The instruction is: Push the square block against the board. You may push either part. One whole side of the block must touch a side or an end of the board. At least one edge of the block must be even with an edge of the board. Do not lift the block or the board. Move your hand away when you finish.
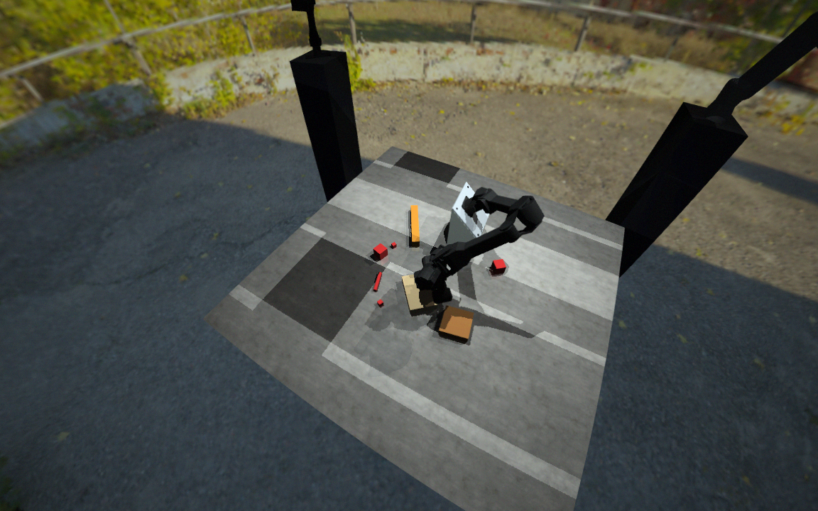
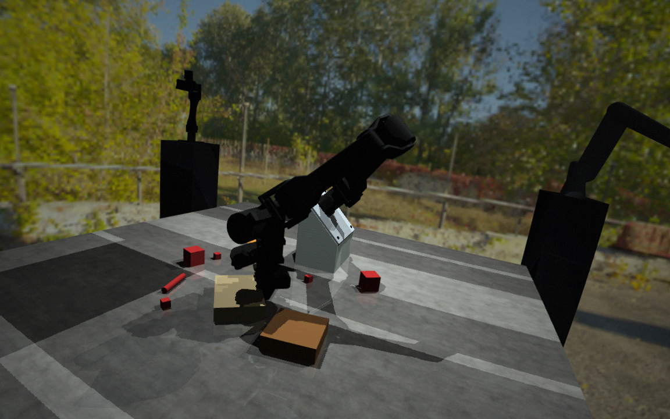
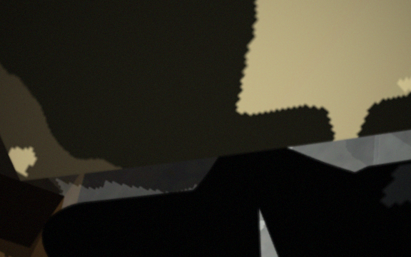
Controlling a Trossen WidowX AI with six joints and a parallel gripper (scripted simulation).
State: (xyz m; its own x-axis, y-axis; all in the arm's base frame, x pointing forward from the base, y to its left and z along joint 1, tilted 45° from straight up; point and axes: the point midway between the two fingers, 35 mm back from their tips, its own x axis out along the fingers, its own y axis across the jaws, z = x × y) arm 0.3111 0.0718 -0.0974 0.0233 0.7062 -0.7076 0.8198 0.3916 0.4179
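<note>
My gripper tip is 5 cm to the left of the tan board, 4 cm short of it and 1 cm below it. Round my gripper tip: orange bar (28 cm behind, 19 cm to the right, 1 cm above); then brown square block (11 cm to the left, 10 cm ahead, 1 cm above); then red rod (21 cm to the right, 5 cm ahead).
</note>
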